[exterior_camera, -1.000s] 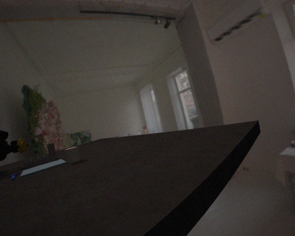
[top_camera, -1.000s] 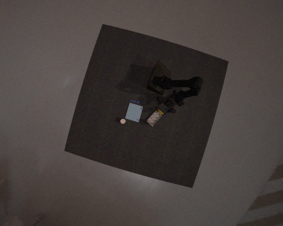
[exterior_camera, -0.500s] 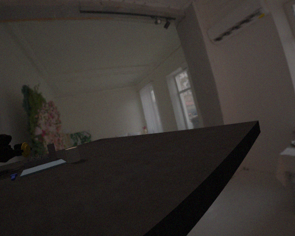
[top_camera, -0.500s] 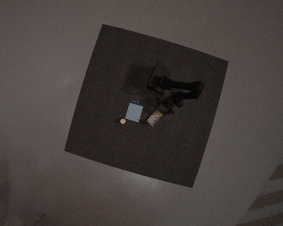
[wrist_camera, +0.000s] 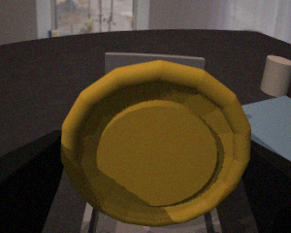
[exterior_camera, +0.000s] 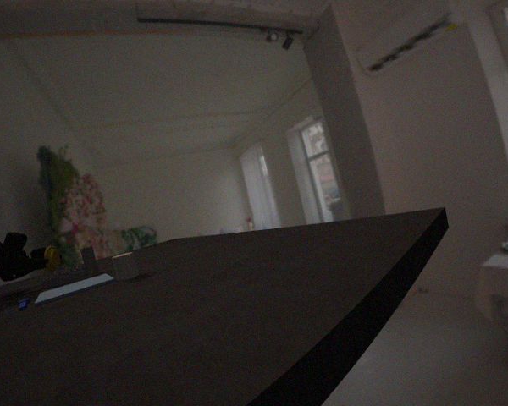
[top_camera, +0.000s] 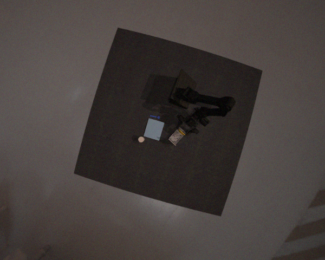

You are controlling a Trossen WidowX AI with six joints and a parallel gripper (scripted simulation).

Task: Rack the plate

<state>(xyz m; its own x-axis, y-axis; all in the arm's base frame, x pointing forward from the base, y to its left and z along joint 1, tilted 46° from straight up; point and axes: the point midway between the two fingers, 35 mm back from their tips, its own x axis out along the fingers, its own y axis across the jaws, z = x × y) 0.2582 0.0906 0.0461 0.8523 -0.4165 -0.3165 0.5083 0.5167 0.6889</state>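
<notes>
The grey dish rack is 3 cm ahead of my gripper tip, 2 cm to the right of it and 5 cm below it. Also, from my gripper tip: yellow plate (1 cm behind); then blue spoon (9 cm behind, 21 cm to the right, 7 cm below); then light blue mat (1 cm ahead, 21 cm to the right, 7 cm below).
</notes>
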